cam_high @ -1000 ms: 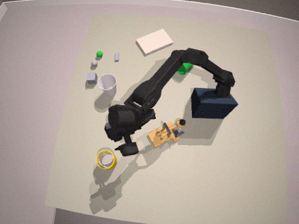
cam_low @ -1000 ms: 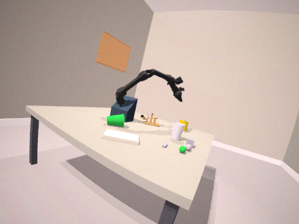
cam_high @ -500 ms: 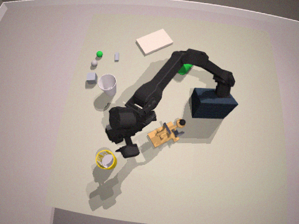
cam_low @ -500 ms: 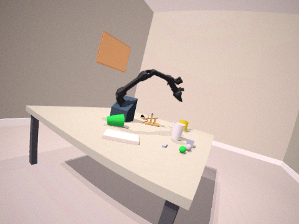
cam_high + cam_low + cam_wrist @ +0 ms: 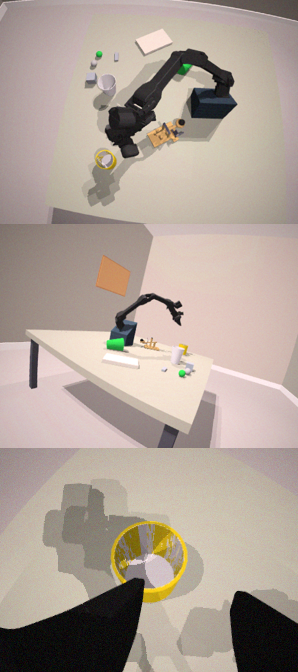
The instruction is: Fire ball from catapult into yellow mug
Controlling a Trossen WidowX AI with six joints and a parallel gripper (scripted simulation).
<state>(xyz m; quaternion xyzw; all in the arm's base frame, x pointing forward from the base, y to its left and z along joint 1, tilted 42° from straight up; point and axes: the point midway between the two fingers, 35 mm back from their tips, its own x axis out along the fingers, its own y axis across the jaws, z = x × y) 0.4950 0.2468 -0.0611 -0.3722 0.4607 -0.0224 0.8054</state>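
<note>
Right now my gripper tip is 31 cm past the small black ball, 22 cm above it and 13 cm to the left of it. Also, from my gripper tip: yellow mug 25 cm below, 7 cm ahead, 5 cm to the left; white cup 34 cm to the right, 25 cm below, 7 cm ahead; tan wooden catapult 25 cm behind, 23 cm below, 9 cm to the right.
</note>
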